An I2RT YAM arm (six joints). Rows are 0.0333 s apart.
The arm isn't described. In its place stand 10 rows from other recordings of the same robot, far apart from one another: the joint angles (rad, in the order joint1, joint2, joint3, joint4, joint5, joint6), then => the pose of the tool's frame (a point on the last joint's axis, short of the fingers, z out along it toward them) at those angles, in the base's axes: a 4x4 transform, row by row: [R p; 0 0 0 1], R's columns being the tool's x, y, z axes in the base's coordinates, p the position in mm.
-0.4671, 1.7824, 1.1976, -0.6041, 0.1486, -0.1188 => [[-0.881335, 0.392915, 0.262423, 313.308], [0.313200, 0.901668, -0.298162, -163.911], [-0.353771, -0.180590, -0.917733, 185.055], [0, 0, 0, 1]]
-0.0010, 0.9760, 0.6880, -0.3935, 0.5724, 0.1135 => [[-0.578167, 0.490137, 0.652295, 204.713], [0.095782, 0.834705, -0.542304, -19.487], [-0.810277, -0.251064, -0.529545, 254.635], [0, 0, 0, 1]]
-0.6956, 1.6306, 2.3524, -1.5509, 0.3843, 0.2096 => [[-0.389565, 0.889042, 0.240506, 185.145], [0.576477, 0.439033, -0.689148, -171.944], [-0.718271, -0.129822, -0.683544, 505.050], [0, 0, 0, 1]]
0.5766, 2.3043, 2.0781, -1.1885, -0.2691, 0.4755 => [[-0.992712, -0.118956, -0.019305, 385.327], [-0.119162, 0.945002, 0.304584, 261.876], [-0.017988, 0.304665, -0.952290, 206.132], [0, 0, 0, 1]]
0.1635, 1.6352, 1.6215, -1.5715, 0.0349, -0.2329 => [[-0.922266, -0.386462, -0.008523, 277.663], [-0.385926, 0.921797, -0.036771, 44.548], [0.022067, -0.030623, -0.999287, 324.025], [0, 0, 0, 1]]
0.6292, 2.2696, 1.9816, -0.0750, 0.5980, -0.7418 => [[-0.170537, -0.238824, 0.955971, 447.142], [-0.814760, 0.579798, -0.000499, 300.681], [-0.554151, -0.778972, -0.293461, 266.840], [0, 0, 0, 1]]
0.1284, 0.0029, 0.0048, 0.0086, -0.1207, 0.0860 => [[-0.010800, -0.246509, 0.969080, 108.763], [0.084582, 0.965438, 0.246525, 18.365], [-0.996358, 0.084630, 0.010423, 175.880], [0, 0, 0, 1]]
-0.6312, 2.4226, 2.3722, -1.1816, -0.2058, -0.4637 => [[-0.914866, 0.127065, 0.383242, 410.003], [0.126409, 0.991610, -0.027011, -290.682], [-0.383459, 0.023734, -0.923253, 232.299], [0, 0, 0, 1]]
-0.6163, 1.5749, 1.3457, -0.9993, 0.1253, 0.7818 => [[-0.117320, 0.972846, 0.199515, 250.397], [0.939738, 0.173719, -0.294472, -182.817], [-0.321136, 0.152944, -0.934601, 277.288], [0, 0, 0, 1]]
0.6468, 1.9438, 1.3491, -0.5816, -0.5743, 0.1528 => [[-0.830508, -0.552607, -0.069873, 301.716], [-0.467040, 0.622506, 0.627981, 252.081], [-0.303531, 0.554177, -0.775085, 175.874], [0, 0, 0, 1]]
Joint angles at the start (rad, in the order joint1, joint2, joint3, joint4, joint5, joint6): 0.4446 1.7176 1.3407 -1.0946 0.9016 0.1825
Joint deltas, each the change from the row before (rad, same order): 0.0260 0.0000 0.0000 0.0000 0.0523 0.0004; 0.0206 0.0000 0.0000 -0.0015 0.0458 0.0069; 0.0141 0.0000 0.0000 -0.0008 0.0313 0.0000; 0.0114 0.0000 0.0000 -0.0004 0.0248 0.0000; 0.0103 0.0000 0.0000 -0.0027 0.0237 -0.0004; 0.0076 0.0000 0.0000 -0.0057 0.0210 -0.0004; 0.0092 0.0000 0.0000 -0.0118 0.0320 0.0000; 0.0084 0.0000 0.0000 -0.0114 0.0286 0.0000; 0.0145 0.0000 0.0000 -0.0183 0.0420 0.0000; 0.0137 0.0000 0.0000 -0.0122 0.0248 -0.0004; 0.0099 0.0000 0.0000 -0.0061 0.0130 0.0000; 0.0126 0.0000 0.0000 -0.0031 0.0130 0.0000; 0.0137 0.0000 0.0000 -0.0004 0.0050 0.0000; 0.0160 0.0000 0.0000 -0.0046 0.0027 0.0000
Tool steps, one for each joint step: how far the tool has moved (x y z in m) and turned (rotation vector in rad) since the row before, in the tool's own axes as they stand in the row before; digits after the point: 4 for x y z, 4 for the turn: 0.0000 0.0034 -0.0065 0.0451 -0.0294 -0.0151; 0.0000 0.0022 -0.0053 0.0400 -0.0240 -0.0058; -0.0001 0.0014 -0.0038 0.0272 -0.0169 -0.0081; -0.0001 0.0010 -0.0031 0.0215 -0.0139 -0.0061; 0.0001 0.0008 -0.0028 0.0209 -0.0118 -0.0077; 0.0004 0.0003 -0.0021 0.0192 -0.0078 -0.0090; 0.0008 0.0000 -0.0026 0.0301 -0.0089 -0.0146; 0.0008 0.0000 -0.0024 0.0270 -0.0082 -0.0138; 0.0012 0.0001 -0.0042 0.0392 -0.0141 -0.0224; 0.0007 0.0005 -0.0040 0.0222 -0.0130 -0.0166; 0.0003 0.0005 -0.0029 0.0111 -0.0096 -0.0090; 0.0000 0.0008 -0.0037 0.0104 -0.0131 -0.0069; -0.0002 0.0012 -0.0040 0.0022 -0.0135 -0.0046; 0.0002 0.0014 -0.0047 -0.0003 -0.0140 -0.0093
